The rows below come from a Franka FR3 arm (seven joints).
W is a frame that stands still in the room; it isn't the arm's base.
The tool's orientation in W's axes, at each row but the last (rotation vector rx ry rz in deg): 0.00 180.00 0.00; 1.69 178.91 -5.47; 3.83 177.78 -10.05; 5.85 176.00 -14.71; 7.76 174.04 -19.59; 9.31 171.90 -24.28
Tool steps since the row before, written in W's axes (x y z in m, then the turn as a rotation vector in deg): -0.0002 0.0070 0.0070 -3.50 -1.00 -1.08; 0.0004 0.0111 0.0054 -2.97 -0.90 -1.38; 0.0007 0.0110 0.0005 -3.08 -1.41 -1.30; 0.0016 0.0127 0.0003 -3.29 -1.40 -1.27; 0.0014 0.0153 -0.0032 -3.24 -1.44 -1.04; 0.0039 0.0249 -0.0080 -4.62 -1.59 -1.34
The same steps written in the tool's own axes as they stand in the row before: 0.0002 0.0070 -0.0070 3.50 -1.00 1.08; -0.0003 0.0108 -0.0061 2.98 -0.87 1.38; -0.0003 0.0109 -0.0017 3.06 -1.39 1.36; -0.0008 0.0126 -0.0023 3.27 -1.40 1.32; 0.0001 0.0157 -0.0002 3.20 -1.49 1.10; -0.0006 0.0264 0.0010 4.58 -1.71 1.31
